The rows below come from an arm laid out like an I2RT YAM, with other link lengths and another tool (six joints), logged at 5 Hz.
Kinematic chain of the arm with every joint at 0, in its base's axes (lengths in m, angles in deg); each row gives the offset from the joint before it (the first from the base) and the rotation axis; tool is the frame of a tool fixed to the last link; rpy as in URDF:
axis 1: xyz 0 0 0.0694 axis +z
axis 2: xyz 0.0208 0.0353 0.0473 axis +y
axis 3: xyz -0.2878 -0.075 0 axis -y
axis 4: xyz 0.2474 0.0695 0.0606 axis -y
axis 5: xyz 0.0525 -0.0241 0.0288 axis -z
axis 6: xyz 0.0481 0 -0.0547 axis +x
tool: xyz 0.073 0.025 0.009 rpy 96.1 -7.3 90
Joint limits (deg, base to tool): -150..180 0..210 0..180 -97..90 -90..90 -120..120
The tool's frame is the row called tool.
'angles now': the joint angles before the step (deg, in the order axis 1, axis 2, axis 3, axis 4, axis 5, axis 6). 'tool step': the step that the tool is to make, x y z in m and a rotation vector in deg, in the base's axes. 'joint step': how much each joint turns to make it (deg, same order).
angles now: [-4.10 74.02 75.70 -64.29 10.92 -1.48]
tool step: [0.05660 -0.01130 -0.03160 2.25 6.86 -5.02]
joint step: [-1.22 14.40 6.14 0.43 -0.03 4.23]
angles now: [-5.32 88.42 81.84 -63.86 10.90 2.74]
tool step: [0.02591 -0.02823 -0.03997 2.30 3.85 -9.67]
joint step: [-4.20 8.05 -0.02 2.85 -0.11 5.86]
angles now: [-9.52 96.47 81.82 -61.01 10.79 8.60]
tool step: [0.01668 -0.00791 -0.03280 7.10 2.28 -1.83]
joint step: [-3.10 6.10 0.00 2.46 -6.65 0.18]
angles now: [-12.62 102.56 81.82 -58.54 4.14 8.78]
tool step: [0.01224 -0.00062 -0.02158 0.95 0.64 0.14]
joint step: [0.06 3.56 -0.33 3.06 -0.79 0.06]
